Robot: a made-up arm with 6 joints.
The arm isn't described. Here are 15 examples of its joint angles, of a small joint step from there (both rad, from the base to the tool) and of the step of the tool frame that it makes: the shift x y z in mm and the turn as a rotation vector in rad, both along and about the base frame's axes.
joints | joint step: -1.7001 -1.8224 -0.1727 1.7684 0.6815 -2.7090 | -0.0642 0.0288 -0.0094 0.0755 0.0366 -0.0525
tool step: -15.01 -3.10 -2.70 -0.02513 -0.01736 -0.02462
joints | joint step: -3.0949 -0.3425 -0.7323 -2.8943 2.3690 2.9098 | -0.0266 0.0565 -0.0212 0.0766 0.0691 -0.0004
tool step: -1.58 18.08 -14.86 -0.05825 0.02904 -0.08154
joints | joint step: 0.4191 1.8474 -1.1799 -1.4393 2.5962 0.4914 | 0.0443 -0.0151 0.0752 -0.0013 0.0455 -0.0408
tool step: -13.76 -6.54 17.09 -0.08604 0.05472 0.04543
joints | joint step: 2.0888 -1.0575 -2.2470 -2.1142 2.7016 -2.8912 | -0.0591 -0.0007 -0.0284 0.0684 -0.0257 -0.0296
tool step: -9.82 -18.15 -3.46 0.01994 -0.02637 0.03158
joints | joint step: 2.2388 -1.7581 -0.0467 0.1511 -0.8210 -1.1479 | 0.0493 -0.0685 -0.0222 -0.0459 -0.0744 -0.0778
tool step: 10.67 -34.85 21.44 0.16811 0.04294 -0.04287
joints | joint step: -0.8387 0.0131 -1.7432 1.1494 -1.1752 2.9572 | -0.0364 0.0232 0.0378 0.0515 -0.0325 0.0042
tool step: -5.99 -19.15 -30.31 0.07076 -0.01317 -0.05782
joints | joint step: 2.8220 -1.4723 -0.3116 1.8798 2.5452 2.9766 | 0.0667 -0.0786 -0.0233 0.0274 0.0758 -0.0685
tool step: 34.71 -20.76 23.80 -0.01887 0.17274 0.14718
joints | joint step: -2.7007 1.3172 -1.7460 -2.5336 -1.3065 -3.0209 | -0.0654 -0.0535 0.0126 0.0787 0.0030 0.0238
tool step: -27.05 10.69 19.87 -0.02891 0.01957 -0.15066
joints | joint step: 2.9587 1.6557 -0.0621 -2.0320 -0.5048 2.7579 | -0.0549 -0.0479 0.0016 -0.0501 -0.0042 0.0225
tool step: -12.39 -12.88 -10.32 -0.02252 0.04027 -0.05349
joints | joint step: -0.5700 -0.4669 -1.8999 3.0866 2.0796 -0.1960 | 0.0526 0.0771 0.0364 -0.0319 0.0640 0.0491
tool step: 57.48 -21.00 -24.25 -0.03578 0.08309 0.04844
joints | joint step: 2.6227 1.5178 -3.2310 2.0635 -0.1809 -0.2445 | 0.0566 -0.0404 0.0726 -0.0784 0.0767 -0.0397
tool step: -30.26 -29.83 -1.57 0.10924 -0.06244 0.11258
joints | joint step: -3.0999 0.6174 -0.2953 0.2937 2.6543 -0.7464 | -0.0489 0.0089 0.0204 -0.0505 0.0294 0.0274
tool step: 8.63 5.25 4.44 -0.01970 -0.06128 0.02321
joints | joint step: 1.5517 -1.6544 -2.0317 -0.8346 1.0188 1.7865 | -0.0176 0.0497 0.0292 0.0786 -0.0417 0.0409
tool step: -12.19 33.69 35.73 -0.02656 -0.05302 0.06781
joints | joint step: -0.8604 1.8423 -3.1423 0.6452 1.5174 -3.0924 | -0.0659 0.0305 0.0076 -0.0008 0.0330 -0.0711
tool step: -37.10 -21.85 -24.89 0.02860 -0.00088 0.00850
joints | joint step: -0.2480 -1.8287 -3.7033 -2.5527 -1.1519 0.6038 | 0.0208 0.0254 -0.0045 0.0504 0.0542 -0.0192
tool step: -11.31 -2.72 5.79 -0.04810 -0.02270 0.00211
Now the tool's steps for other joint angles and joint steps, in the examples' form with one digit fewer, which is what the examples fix.
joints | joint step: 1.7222 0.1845 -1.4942 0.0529 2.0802 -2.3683 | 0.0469 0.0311 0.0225 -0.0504 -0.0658 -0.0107
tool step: -20.5 1.0 -27.1 0.0195 -0.0386 0.0672
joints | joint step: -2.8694 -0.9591 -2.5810 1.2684 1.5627 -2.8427 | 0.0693 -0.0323 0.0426 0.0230 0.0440 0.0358
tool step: -3.7 24.9 -4.6 0.0536 -0.0431 0.0778
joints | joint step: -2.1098 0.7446 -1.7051 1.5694 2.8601 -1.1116 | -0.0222 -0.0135 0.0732 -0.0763 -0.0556 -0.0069
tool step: -2.8 12.9 -27.8 0.0938 0.0470 -0.0250
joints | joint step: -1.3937 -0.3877 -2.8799 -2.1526 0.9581 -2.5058 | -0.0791 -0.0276 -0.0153 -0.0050 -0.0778 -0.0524
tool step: 20.3 28.2 -7.1 0.0295 0.0405 -0.1216
